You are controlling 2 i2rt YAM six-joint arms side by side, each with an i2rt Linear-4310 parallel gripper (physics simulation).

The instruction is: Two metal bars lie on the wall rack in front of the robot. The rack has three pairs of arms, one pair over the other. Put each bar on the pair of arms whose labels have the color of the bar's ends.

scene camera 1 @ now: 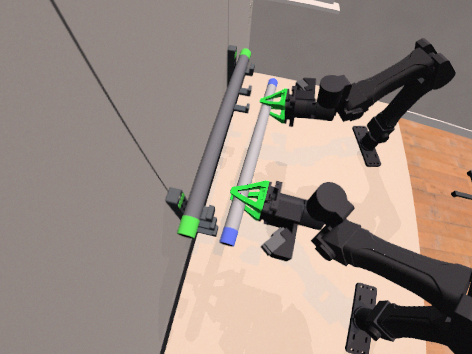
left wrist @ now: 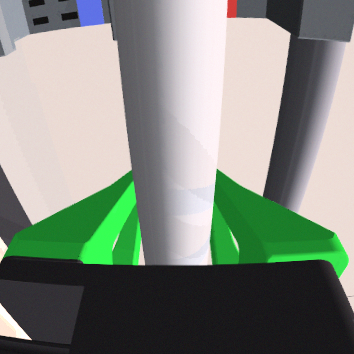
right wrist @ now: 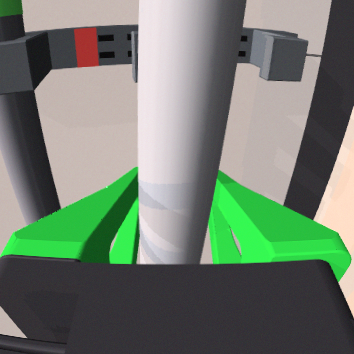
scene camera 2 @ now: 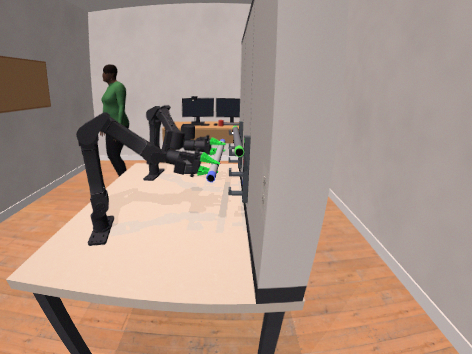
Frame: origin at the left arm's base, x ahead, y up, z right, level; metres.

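Where they show: left gripper, fingertip midpoint: [scene camera 1: 230,193] [left wrist: 174,176] [scene camera 2: 225,147]; right gripper, fingertip midpoint: [scene camera 1: 260,104] [right wrist: 174,177] [scene camera 2: 219,168]; left arm's base, link origin: [scene camera 1: 361,318] [scene camera 2: 154,174]; right arm's base, link origin: [scene camera 1: 365,145] [scene camera 2: 102,230].
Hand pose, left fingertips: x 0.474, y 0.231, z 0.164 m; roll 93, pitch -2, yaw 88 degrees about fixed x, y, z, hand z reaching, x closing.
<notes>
Each offset is from my left fingertips to the top centre of the thing. "*": to the spot under its first point. Level surfaces: height alone.
The dark bar with green ends {dx +0.065, dy +0.092, dz +0.129 m} [scene camera 1: 213,145] [scene camera 2: 237,140] [left wrist: 306,115] [right wrist: 27,145] lies on the top pair of arms of the wall rack [scene camera 1: 175,201] [scene camera 2: 246,172]. The light grey bar with blue ends {dx -0.013, dy +0.019, dz +0.149 m} [scene camera 1: 256,137] [scene camera 2: 217,157] [left wrist: 172,100] [right wrist: 185,90] is held in front of the rack, apart from its arms. My left gripper [scene camera 1: 239,194] [scene camera 2: 219,146] [left wrist: 174,176] and my right gripper [scene camera 1: 266,104] [scene camera 2: 214,166] [right wrist: 174,177] are both shut on it. A blue label {* dx +0.059, dy -0.046, dz -0.073 m} [left wrist: 91,12] and red labels [left wrist: 231,8] [right wrist: 86,47] show beside the held bar.
The grey wall [scene camera 1: 100,200] [scene camera 2: 295,150] stands behind the rack. Lower rack arms [scene camera 2: 237,172] stick out below the green-ended bar. The table {dy -0.231 m} [scene camera 1: 250,300] [scene camera 2: 165,260] lies below. A desk with monitors [scene camera 2: 197,108] and a person in green [scene camera 2: 115,100] are farther back.
</notes>
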